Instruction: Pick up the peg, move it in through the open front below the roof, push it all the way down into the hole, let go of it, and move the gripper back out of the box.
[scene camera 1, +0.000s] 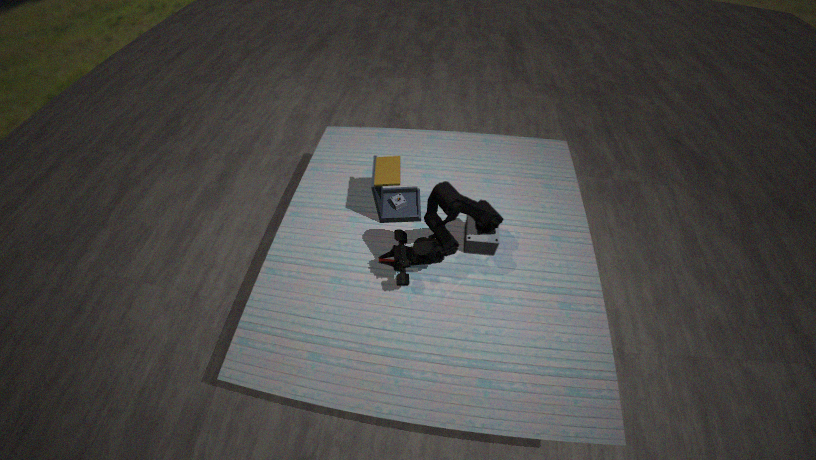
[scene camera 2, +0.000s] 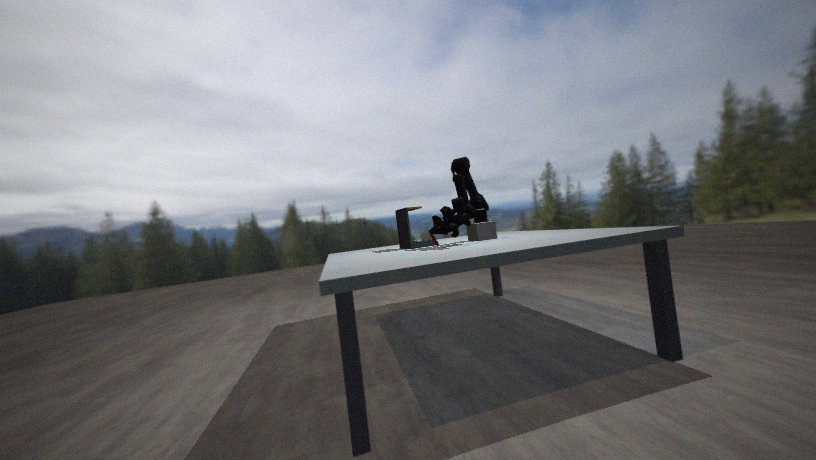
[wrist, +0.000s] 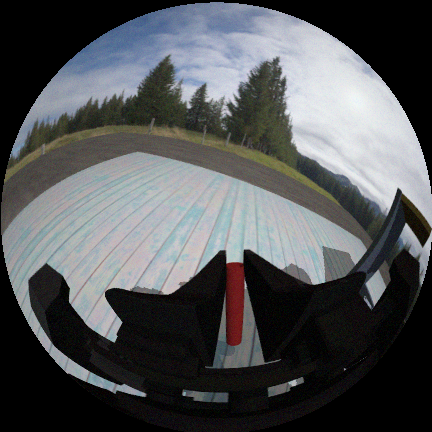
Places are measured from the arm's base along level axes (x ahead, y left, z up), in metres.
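Pixels of known places: gripper, between the fingertips: (scene camera 1: 378, 260) (scene camera 2: 429, 232) (wrist: 234, 255); arm's base, origin of its link: (scene camera 1: 485, 226) (scene camera 2: 481, 221).
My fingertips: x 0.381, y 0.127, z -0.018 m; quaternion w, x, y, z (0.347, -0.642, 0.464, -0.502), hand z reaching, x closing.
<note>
Ahead of a thing's pixels: the offset from my fingertips to its top centre. Level surfaces: height alone.
A red peg @[dy -0.014, dx -0.026, dz +0.000 m] (scene camera 1: 386, 260) (scene camera 2: 434, 238) (wrist: 234, 305) is held between the fingertips of my gripper (scene camera 1: 381, 260) (scene camera 2: 432, 233) (wrist: 234, 255), which is shut on it. In scene camera 2 the peg is tilted, its lower end close to the table top; I cannot tell if it touches. The box has a yellow roof (scene camera 1: 388, 170) (scene camera 2: 415, 208) on a dark tall wall (scene camera 2: 403, 228) (wrist: 387, 235) and a low-rimmed tray floor (scene camera 1: 400, 219). A small white block @[dy -0.303, dx -0.049, dz -0.040 m] (scene camera 1: 395, 203) with the hole lies turned at an angle on that floor. My gripper is outside the box, nearer scene camera 1.
The arm's grey base block (scene camera 1: 481, 245) (scene camera 2: 482, 230) stands right of the box and gripper. The arm bends between them, near the box's right side. All stand on the pale striped table @[dz -0.081 m] (scene camera 1: 434, 354) (scene camera 2: 514, 251) (wrist: 165, 200).
</note>
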